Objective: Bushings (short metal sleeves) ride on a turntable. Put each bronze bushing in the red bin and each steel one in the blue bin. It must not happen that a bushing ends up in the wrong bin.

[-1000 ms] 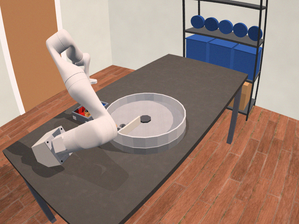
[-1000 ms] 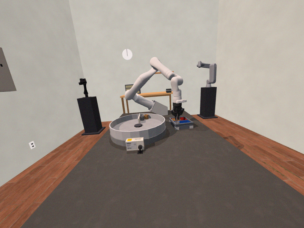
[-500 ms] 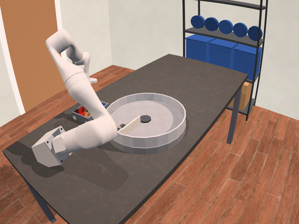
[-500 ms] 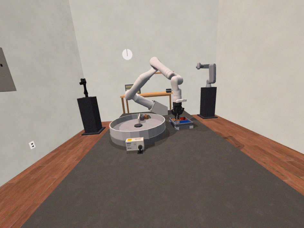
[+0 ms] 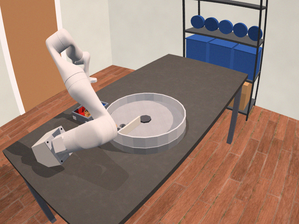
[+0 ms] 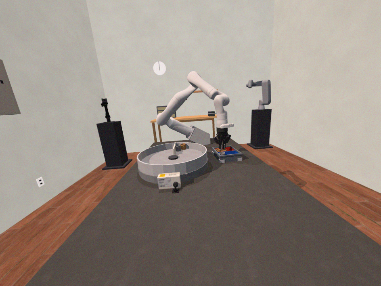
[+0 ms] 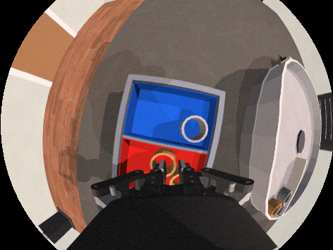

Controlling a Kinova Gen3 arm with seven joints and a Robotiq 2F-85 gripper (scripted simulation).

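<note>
Now: hand 4 cm above the grey tray, 3 cm short of it and 2 cm to the right of it. From my hand the other things lie so: turntable: 34 cm to the right, 10 cm ahead, 2 cm below.
</note>
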